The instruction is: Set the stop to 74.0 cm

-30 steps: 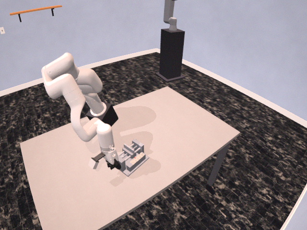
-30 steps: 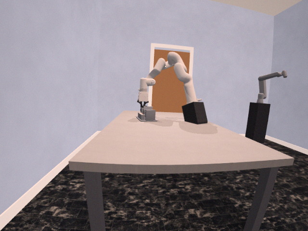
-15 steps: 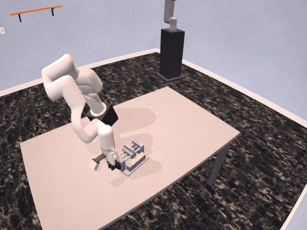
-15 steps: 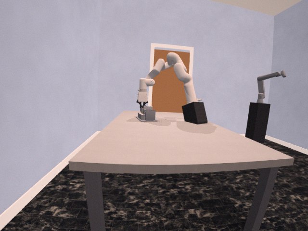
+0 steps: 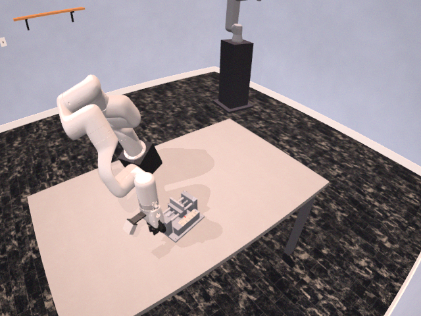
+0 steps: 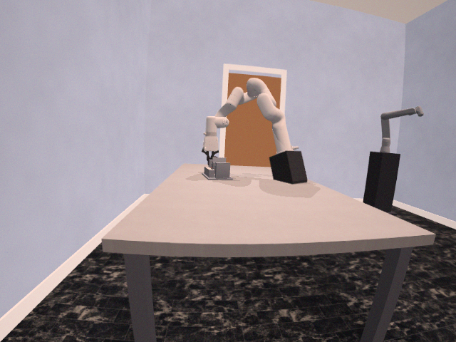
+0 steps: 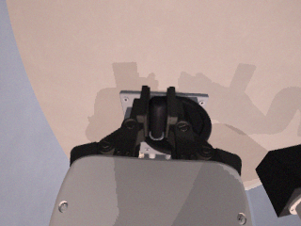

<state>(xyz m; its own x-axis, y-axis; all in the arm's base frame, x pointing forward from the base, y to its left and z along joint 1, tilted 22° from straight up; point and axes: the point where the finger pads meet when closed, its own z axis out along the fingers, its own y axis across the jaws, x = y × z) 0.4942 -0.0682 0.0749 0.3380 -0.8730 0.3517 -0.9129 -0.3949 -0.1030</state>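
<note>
Right now my hand is 10 mm to the right of the handwheel knob. The rest, counted from my hand: sliding stop block: 60 mm behind, 150 mm to the left, 10 mm below; black handwheel: 10 mm behind, 20 mm to the left, 10 mm below.
</note>
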